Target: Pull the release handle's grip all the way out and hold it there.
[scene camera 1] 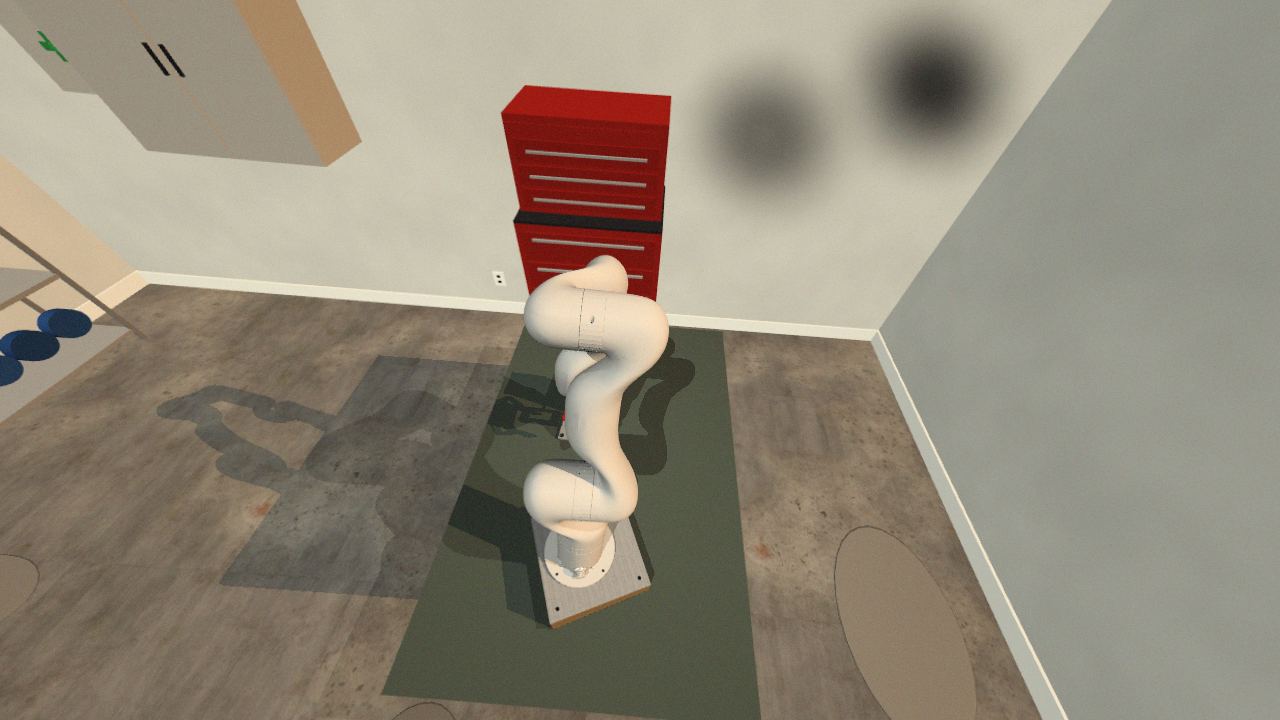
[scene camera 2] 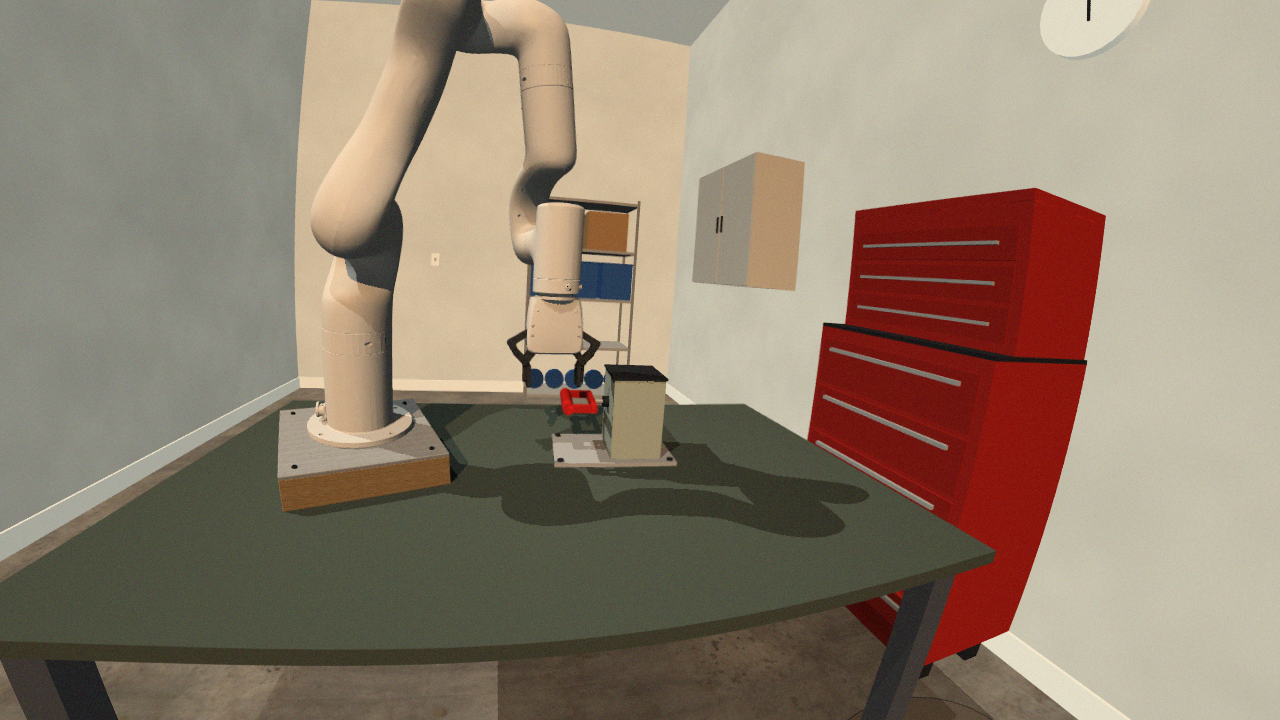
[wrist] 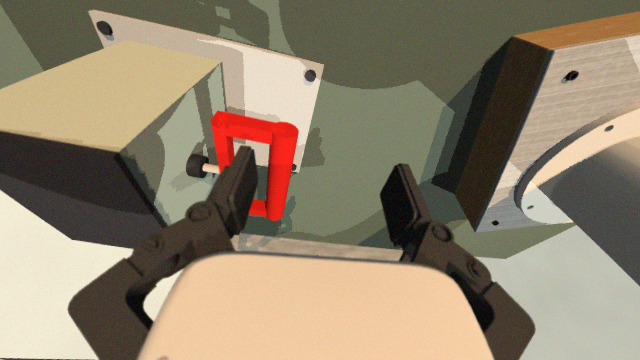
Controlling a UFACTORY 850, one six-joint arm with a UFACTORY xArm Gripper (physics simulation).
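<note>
The release handle's red rectangular grip (scene camera 1: 563, 416) (scene camera 2: 581, 409) (wrist: 281, 172) sticks out from a beige box (scene camera 2: 640, 416) (wrist: 110, 95) with a black top. A thin pale stem (wrist: 210, 168) runs from the grip to a black collar (wrist: 197, 166) on the box. The box stands on a light base plate (scene camera 1: 562, 431) (scene camera 2: 572, 452) (wrist: 272, 85). My gripper (scene camera 2: 553, 380) (wrist: 323, 171) is open and empty, pointing down just above the grip's height. In the wrist view the left finger overlaps the grip's opening, and the outer bar shows between the fingers. The arm hides the gripper in scene camera 1.
The arm's base board (scene camera 1: 617, 591) (scene camera 2: 420, 447) (wrist: 590, 100) is on the same green table (scene camera 1: 680, 662) (scene camera 2: 501, 582), on the side the grip faces. The beige box is close beside one finger. A red tool chest (scene camera 1: 590, 107) (scene camera 2: 948, 304) stands beyond the table.
</note>
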